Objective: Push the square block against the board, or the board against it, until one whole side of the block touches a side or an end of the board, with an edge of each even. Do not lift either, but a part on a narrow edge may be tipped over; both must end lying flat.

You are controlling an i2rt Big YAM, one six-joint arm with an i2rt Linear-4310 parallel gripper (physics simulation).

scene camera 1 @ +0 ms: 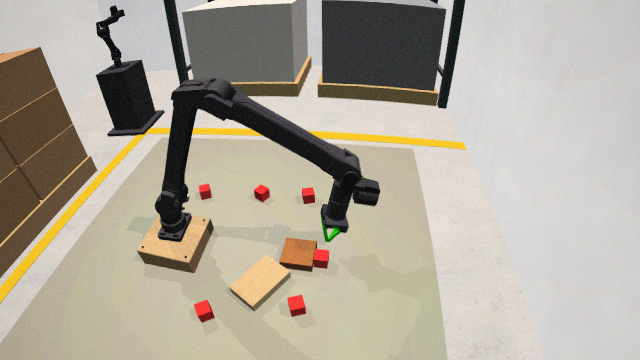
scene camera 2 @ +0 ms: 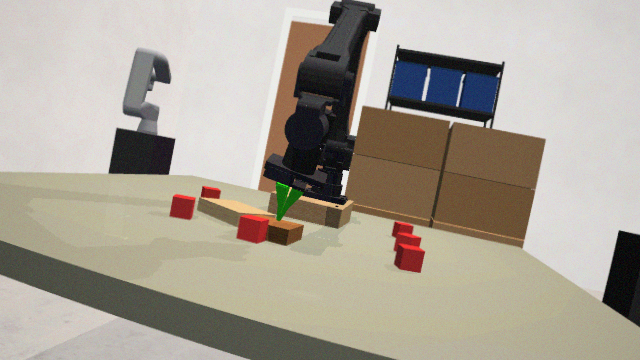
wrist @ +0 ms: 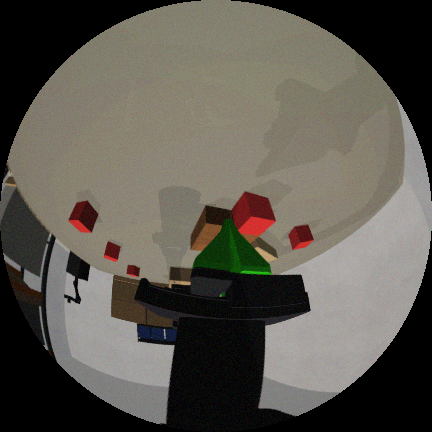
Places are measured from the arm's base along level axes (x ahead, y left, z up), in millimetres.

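Pixels of known places: gripper, between the fingertips: (scene camera 1: 327, 241) (scene camera 2: 278, 219) (wrist: 226, 222); arm's base, origin of its link: (scene camera 1: 175, 227) (scene camera 2: 324, 198) (wrist: 185, 286).
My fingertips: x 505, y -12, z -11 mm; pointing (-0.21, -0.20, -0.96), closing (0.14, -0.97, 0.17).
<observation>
Ahead of a thing's pixels: the offset from my fingertips to its middle.
The square block {87 mm back, 28 mm right, 34 mm down} (scene camera 1: 299, 252) (scene camera 2: 286, 232) (wrist: 204, 235), orange-brown, lies flat. The board {189 mm back, 138 mm right, 34 mm down} (scene camera 1: 260, 281) (scene camera 2: 235, 209) (wrist: 265, 249), pale wood, lies flat beside it, turned at an angle to it. The block's near left corner is close to the board's right long side in scene camera 1; whether they touch I cannot tell. No whole side of the block lies along the board. My gripper (scene camera 1: 328, 240) (scene camera 2: 279, 219) (wrist: 226, 222) is shut and empty, its green fingertips raised near the block's far right corner. In the wrist view the fingers hide part of the block.
A red cube {17 mm back, 46 mm right, 28 mm down} (scene camera 1: 321, 258) (scene camera 2: 253, 229) (wrist: 253, 214) sits against or very near the block's right side. Two red cubes {77 mm back, 212 mm right, 28 mm down} (scene camera 1: 296, 305) {331 mm back, 256 mm right, 28 mm down} (scene camera 1: 204, 311) lie nearer the camera than the board. Three more {478 mm back, 242 mm left, 28 mm down} (scene camera 1: 205, 191) {248 mm back, 244 mm left, 28 mm down} (scene camera 1: 261, 193) {75 mm back, 238 mm left, 28 mm down} (scene camera 1: 308, 195) stand at the back. The arm's wooden base (scene camera 1: 175, 245) is left.
</observation>
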